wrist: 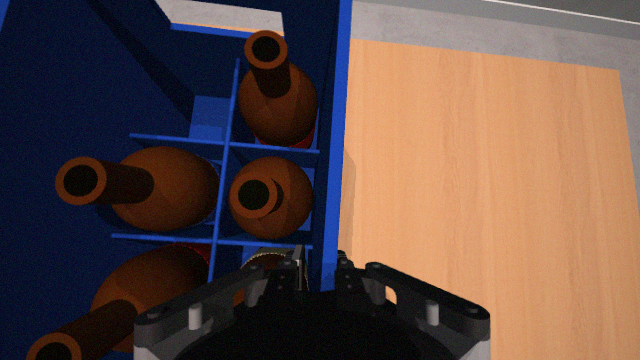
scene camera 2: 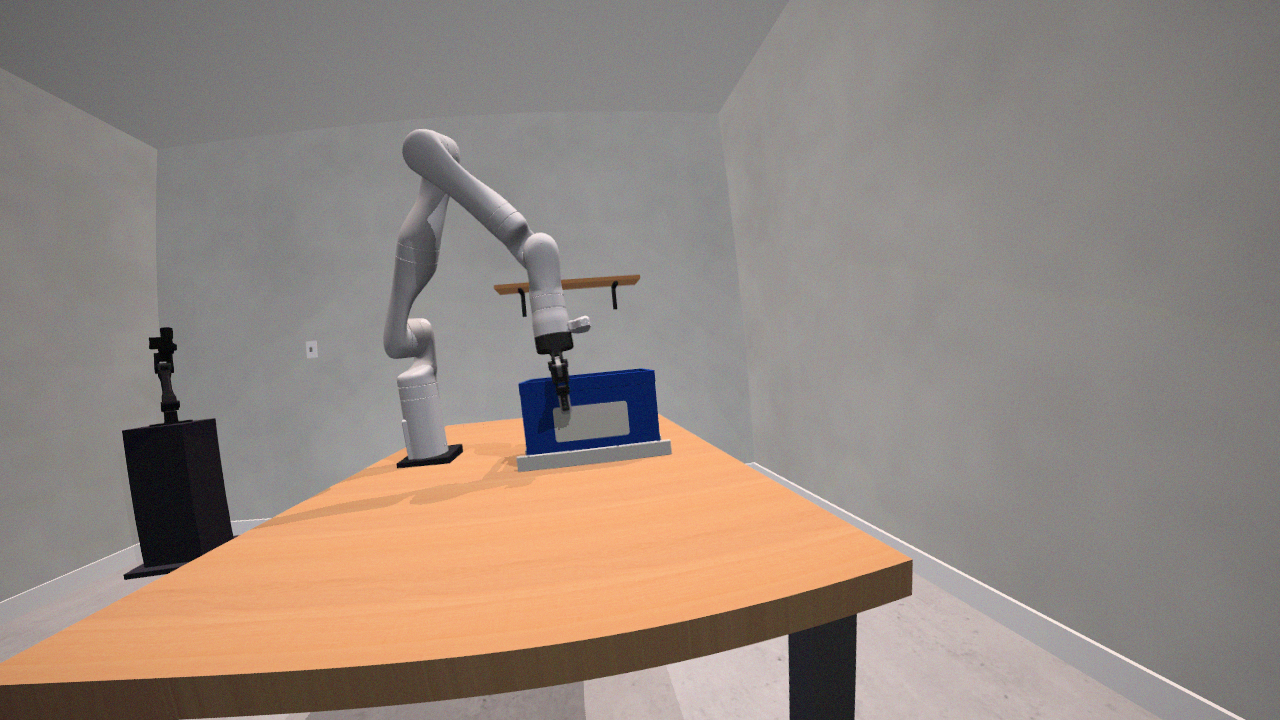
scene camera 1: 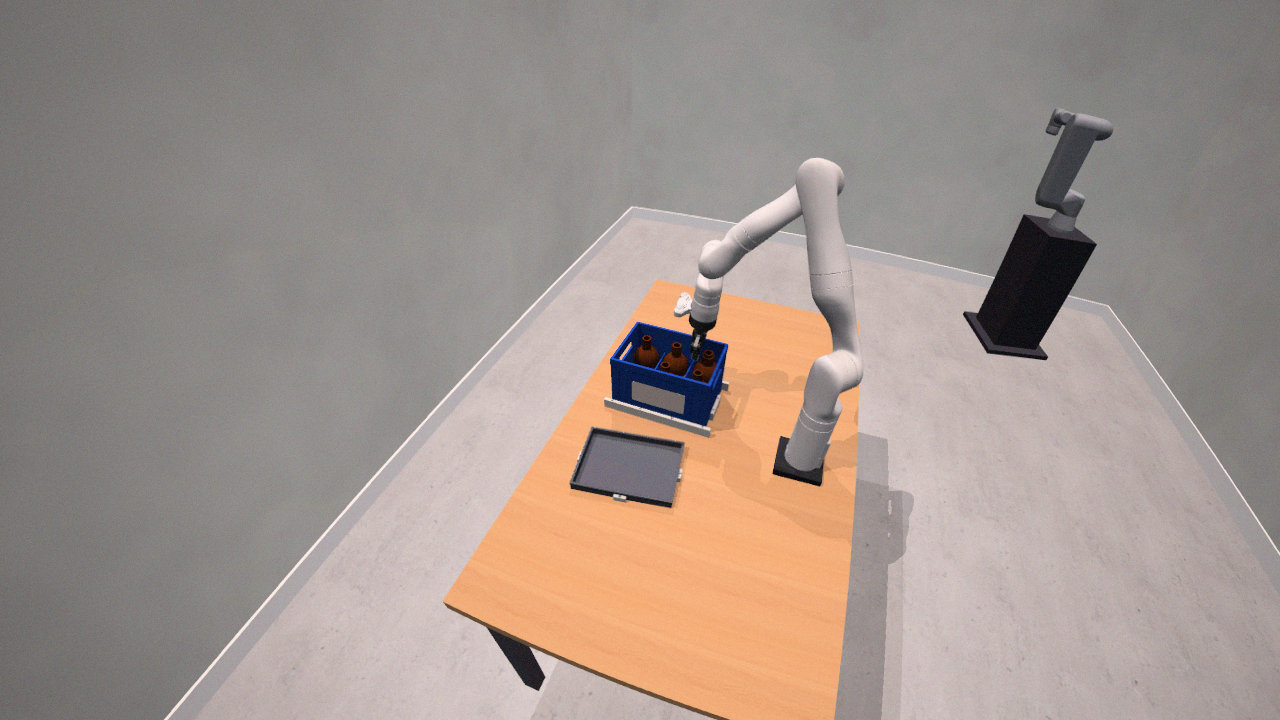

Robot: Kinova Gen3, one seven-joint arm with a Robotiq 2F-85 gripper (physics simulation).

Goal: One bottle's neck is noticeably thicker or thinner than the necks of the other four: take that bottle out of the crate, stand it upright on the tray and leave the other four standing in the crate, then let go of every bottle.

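Frame: origin at the arm's base, x ahead, y left, z up, level; centimetres.
Where they show: gripper, fingertip midpoint: (wrist: pixel 315 256) (scene camera 2: pixel 566 413) (scene camera 1: pixel 695 356); arm's base, origin of the base link: (scene camera 2: pixel 429 453) (scene camera 1: pixel 801 457).
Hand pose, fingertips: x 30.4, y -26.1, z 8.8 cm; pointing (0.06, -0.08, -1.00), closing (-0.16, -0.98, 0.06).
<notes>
Things, the pixels of their top centre, and the offset from my fingertips. "spot": a spot on its surface instead.
- blue crate, middle of its top: (wrist: pixel 150 183) (scene camera 2: pixel 586 375) (scene camera 1: pixel 670 351) dx +6.8, dy +7.4, dz +7.0 cm
- near-right bottle, surface spot: (wrist: pixel 272 257) spot: dx +0.1, dy +3.9, dz -1.8 cm
- tray, surface spot: (scene camera 1: pixel 628 465) spot: dx +14.0, dy +34.0, dz -10.0 cm
The blue crate (scene camera 1: pixel 622 376) (scene camera 2: pixel 644 422) (wrist: pixel 341 75) holds several upright brown bottles. In the wrist view one bottle (wrist: pixel 280 107) is at the far right, one (wrist: pixel 295 200) in the right middle, one (wrist: pixel 175 187) in the left middle and one (wrist: pixel 150 285) at the near left. The near-right bottle (wrist: pixel 272 257) is mostly hidden behind the gripper. My gripper (scene camera 1: pixel 696 355) (scene camera 2: pixel 564 409) (wrist: pixel 315 256) is nearly shut with no bottle between its fingers. It is at the crate's long wall, which shows through the narrow gap; one finger shows outside. Which neck differs is unclear. The tray (scene camera 1: pixel 628 465) has no bottle.
White strips (scene camera 1: pixel 657 418) (scene camera 2: pixel 593 455) border the crate's base. The crate's far-left compartment holds no bottle in the wrist view; blue dividers (wrist: pixel 223 185) separate compartments. A second arm stands on a dark pedestal (scene camera 1: pixel 1033 286) (scene camera 2: pixel 179 492). A wall shelf (scene camera 2: pixel 599 282) is behind.
</notes>
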